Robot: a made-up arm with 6 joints.
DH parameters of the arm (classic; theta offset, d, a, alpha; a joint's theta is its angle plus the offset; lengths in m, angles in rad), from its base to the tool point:
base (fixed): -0.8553 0 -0.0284 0
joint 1: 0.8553 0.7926 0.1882 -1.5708
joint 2: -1.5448 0 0.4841 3.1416
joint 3: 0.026 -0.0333 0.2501 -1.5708
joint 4: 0 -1.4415 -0.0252 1.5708
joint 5: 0 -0.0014 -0.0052 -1.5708
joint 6: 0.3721 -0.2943 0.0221 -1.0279
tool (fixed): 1.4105 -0.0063 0 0
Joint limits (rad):
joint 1: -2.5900..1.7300
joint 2: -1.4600..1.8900
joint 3: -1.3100..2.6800
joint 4: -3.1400..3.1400
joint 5: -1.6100..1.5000
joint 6: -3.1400..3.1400
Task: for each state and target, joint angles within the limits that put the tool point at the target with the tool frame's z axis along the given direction. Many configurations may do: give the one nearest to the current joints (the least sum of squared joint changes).
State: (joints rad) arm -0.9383 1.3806 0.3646 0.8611 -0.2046 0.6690
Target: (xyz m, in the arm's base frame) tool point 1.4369 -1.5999 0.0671 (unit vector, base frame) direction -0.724 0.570 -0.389
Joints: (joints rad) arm -0.8601 1.2529 0.6010 0.7839 0.0469 0.6030
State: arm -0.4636 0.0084 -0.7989 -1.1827 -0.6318 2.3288
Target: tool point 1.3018 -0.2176 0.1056 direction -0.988 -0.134 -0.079
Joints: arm -0.3890 -0.0865 -0.9917 -1.2698 -0.7888 2.5927
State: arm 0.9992 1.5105 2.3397 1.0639 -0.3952 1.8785
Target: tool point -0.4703 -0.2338 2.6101 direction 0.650 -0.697 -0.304
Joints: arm 0.6738 0.6377 2.6728 1.0998 0.2786 1.8139
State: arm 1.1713 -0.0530 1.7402 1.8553 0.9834 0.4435
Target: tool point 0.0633 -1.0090 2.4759 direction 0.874 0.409 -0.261
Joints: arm 1.7093 0.0683 2.3269 2.1059 0.1849 0.5506
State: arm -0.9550 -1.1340 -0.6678 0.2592 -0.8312 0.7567
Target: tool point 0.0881 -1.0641 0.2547 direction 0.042 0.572 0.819
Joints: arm -1.4477 -0.6083 -1.2457 0.2656 -1.3764 1.1717
